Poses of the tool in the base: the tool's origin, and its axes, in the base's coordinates. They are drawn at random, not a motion.
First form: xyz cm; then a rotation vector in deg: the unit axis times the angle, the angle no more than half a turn.
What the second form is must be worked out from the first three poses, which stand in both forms.
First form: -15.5, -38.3, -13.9, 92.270, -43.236, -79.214
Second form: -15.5, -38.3, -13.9, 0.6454, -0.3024, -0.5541, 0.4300
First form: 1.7, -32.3, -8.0, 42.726, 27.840, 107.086
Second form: 1.7, -32.3, -8.0, 0.3098, 0.2018, 0.7764, 0.5105
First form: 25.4, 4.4, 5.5, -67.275, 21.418, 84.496
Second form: 25.4, 4.4, 5.5, -0.5008, 0.1594, 0.6290, 0.5728
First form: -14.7, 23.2, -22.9, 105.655, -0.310, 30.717
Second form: -14.7, 23.2, -22.9, 0.7867, -0.0023, 0.2287, 0.5734
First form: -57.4, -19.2, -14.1, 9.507, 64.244, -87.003
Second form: -57.4, -19.2, -14.1, 0.0711, 0.4804, -0.6506, 0.5838
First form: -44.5, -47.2, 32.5, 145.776, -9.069, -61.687
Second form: -44.5, -47.2, 32.5, 0.9034, -0.0562, -0.3823, 0.1861
